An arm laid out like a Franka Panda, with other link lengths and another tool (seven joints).
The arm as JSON. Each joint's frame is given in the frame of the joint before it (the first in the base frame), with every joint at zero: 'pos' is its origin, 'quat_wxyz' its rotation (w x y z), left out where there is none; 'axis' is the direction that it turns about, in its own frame. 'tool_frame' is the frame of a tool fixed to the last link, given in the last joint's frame.
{
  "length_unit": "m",
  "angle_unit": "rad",
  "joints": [
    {
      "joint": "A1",
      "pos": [
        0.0,
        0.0,
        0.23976
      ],
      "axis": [
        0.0,
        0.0,
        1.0
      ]
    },
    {
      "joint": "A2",
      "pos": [
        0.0,
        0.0,
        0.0
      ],
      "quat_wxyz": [
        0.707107,
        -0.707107,
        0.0,
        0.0
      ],
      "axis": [
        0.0,
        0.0,
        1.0
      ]
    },
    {
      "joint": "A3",
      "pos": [
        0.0,
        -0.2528,
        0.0
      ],
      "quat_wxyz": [
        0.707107,
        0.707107,
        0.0,
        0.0
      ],
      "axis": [
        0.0,
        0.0,
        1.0
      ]
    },
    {
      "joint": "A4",
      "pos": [
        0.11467,
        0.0,
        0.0
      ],
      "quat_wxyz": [
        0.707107,
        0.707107,
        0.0,
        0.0
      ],
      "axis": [
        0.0,
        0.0,
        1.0
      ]
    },
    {
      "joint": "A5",
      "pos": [
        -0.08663,
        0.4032,
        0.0
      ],
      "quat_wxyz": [
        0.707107,
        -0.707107,
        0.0,
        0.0
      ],
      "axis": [
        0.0,
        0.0,
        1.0
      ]
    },
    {
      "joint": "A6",
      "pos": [
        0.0,
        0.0,
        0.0
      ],
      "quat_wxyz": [
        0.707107,
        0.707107,
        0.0,
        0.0
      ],
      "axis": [
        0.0,
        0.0,
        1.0
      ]
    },
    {
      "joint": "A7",
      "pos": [
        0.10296,
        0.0,
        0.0
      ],
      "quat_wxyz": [
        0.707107,
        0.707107,
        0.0,
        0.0
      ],
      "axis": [
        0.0,
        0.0,
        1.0
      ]
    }
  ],
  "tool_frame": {
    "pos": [
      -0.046,
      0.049,
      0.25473
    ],
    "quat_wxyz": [
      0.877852,
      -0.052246,
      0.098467,
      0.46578
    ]
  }
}
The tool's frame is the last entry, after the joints.
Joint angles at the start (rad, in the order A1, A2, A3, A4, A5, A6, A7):
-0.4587 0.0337 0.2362 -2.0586 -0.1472 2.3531 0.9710
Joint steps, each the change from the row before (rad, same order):
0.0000 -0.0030 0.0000 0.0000 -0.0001 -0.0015 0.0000
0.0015 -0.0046 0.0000 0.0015 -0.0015 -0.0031 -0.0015
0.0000 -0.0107 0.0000 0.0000 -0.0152 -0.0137 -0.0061
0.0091 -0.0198 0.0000 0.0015 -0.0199 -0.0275 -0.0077
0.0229 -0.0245 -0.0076 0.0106 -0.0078 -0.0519 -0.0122
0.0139 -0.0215 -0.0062 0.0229 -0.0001 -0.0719 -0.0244
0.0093 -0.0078 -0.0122 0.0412 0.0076 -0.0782 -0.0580
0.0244 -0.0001 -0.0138 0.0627 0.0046 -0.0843 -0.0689
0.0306 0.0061 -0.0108 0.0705 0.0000 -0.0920 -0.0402
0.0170 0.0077 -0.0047 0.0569 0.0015 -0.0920 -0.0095
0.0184 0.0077 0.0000 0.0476 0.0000 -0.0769 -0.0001
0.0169 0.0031 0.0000 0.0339 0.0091 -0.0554 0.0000
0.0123 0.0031 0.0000 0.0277 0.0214 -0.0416 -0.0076
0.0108 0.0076 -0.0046 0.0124 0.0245 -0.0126 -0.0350
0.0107 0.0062 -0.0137 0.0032 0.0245 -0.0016 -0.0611
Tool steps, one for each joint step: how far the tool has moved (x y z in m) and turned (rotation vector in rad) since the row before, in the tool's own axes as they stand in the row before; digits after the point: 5 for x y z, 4 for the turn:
0.00052 -0.00048 -0.00151 0.0016 0.0005 0.0004
0.00029 -0.00110 -0.00306 0.0043 0.0011 -0.0028
0.00510 -0.00055 -0.00425 0.0054 0.0148 -0.0154
0.00340 0.00064 -0.01044 0.0075 0.0201 -0.0276
0.00184 0.00260 -0.01692 -0.0042 0.0167 -0.0300
0.00768 0.00276 -0.01798 -0.0172 0.0167 -0.0306
0.01364 -0.00033 -0.01584 -0.0190 0.0091 -0.0489
0.00851 -0.00331 -0.02346 -0.0048 0.0036 -0.0696
0.00303 -0.00064 -0.02575 -0.0129 0.0044 -0.0528
0.00289 0.00621 -0.01850 -0.0371 0.0046 -0.0213
-0.00221 0.00691 -0.01676 -0.0306 0.0040 -0.0184
-0.00505 0.00640 -0.01443 -0.0204 -0.0060 -0.0148
-0.00652 0.00529 -0.01187 -0.0147 -0.0192 -0.0172
-0.00642 0.00078 -0.00274 -0.0012 -0.0248 -0.0396
-0.00125 -0.00096 0.00225 0.0060 -0.0253 -0.0566

